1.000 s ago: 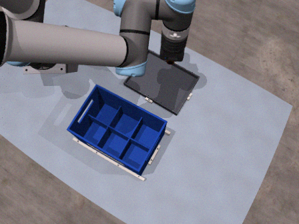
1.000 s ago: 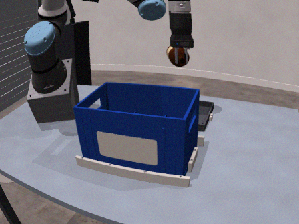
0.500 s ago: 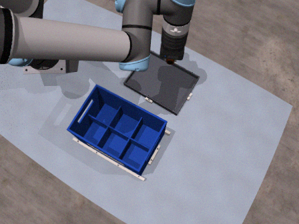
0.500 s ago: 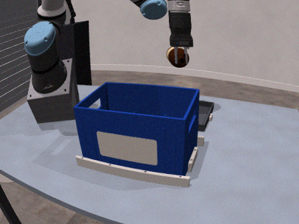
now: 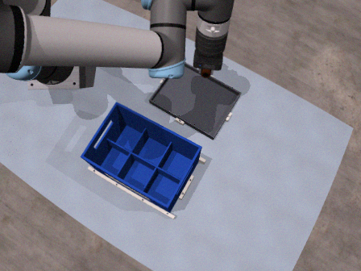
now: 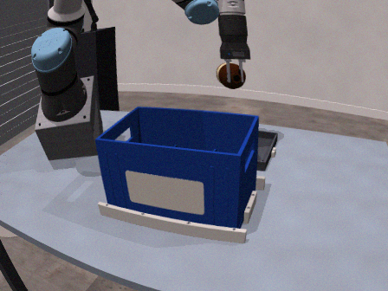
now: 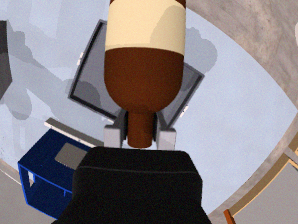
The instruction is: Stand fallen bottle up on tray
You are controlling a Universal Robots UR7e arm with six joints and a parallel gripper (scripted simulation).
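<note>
The bottle is 5 cm to the left of my hand, 2 cm behind it and 1 cm below it. Also, from my hand: dark tray: 19 cm below, 2 cm behind, 1 cm to the right; blue crate: 30 cm to the right, 12 cm below, 2 cm behind.
</note>
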